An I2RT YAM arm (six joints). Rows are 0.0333 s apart.
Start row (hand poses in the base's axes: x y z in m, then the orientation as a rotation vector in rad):
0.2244 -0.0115 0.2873 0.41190 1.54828 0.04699
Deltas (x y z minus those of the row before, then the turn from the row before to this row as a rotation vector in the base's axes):
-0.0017 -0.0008 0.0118 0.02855 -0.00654 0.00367
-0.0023 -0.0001 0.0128 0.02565 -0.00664 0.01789
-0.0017 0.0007 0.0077 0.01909 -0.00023 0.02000
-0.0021 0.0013 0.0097 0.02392 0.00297 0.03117
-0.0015 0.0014 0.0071 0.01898 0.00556 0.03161
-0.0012 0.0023 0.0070 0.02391 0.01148 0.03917
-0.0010 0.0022 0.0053 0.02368 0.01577 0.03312
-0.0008 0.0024 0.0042 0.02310 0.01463 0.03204
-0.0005 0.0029 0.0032 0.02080 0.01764 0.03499
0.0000 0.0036 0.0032 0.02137 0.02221 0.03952
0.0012 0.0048 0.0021 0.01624 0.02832 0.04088
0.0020 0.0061 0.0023 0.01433 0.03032 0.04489
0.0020 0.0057 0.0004 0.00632 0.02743 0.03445
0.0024 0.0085 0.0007 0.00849 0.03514 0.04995
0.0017 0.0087 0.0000 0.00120 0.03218 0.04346
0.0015 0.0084 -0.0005 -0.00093 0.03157 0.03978
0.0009 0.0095 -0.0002 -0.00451 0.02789 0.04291
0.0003 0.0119 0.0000 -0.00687 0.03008 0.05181
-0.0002 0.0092 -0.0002 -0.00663 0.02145 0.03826
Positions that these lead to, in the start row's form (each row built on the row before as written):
0.2227 -0.0123 0.2991 0.43110 1.54341 0.07329
0.2204 -0.0124 0.3119 0.43699 1.54132 0.10841
0.2187 -0.0117 0.3196 0.43672 1.54574 0.13879
0.2166 -0.0104 0.3293 0.43200 1.55559 0.18102
0.2151 -0.0090 0.3364 0.42331 1.56787 0.21932
0.2139 -0.0067 0.3434 0.41340 1.58710 0.26643
0.2129 -0.0045 0.3487 0.40867 1.60862 0.30822
0.2121 -0.0021 0.3529 0.40394 1.62844 0.34911
0.2116 0.0008 0.3561 0.39561 1.65183 0.39008
0.2116 0.0044 0.3593 0.38493 1.68033 0.43453
0.2128 0.0092 0.3614 0.37070 1.71551 0.47511
0.2148 0.0153 0.3637 0.35188 1.75359 0.51702
0.2168 0.0210 0.3641 0.33510 1.78750 0.54480
0.2192 0.0295 0.3648 0.30823 1.83194 0.58510
0.2209 0.0382 0.3648 0.28067 1.87325 0.61449
0.2224 0.0466 0.3643 0.25434 1.91331 0.63948
0.2233 0.0561 0.3641 0.22089 1.95123 0.66320
0.2236 0.0680 0.3641 0.17749 1.99344 0.69042
0.2234 0.0772 0.3639 0.14366 2.02395 0.70891

